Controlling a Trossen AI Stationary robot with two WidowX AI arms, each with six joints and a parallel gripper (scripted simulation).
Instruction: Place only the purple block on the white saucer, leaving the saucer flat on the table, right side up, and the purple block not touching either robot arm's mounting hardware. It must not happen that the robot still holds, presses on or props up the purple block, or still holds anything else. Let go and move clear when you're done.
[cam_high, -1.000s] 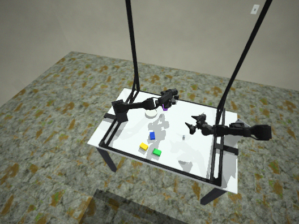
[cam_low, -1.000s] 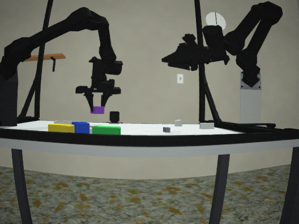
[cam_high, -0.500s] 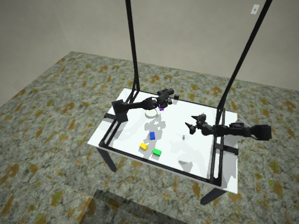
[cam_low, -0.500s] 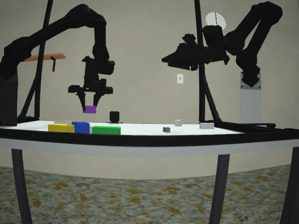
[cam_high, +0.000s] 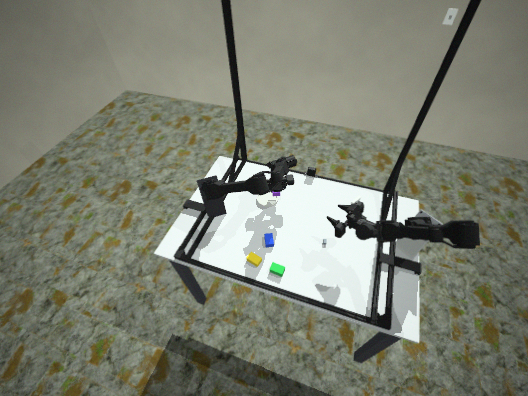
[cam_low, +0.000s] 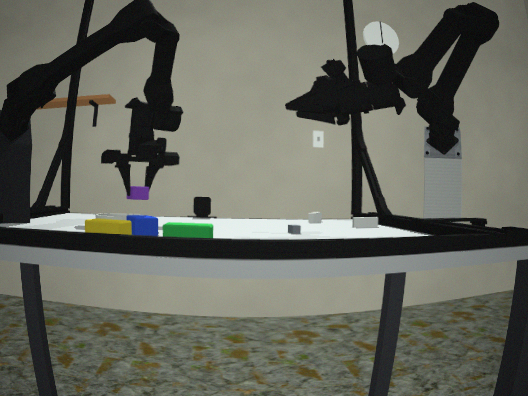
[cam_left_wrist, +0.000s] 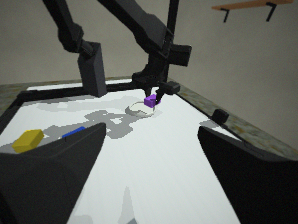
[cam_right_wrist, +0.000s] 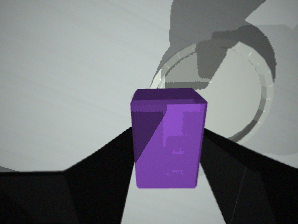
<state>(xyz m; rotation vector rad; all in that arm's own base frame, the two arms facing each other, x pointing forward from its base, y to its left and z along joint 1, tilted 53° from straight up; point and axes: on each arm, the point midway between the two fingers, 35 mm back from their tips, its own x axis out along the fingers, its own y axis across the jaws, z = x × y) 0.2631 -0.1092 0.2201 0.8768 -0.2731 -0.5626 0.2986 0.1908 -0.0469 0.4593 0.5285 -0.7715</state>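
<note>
Right now the white saucer is 80 mm below my right hand, 40 mm to the right of it and 20 mm ahead of it. From my right hand the other things lie so: purple block: 30 mm below; then small grey cube: 300 mm to the left, 220 mm ahead, 80 mm below; then blue block: 280 mm ahead, 80 mm below, 30 mm to the left.
</note>
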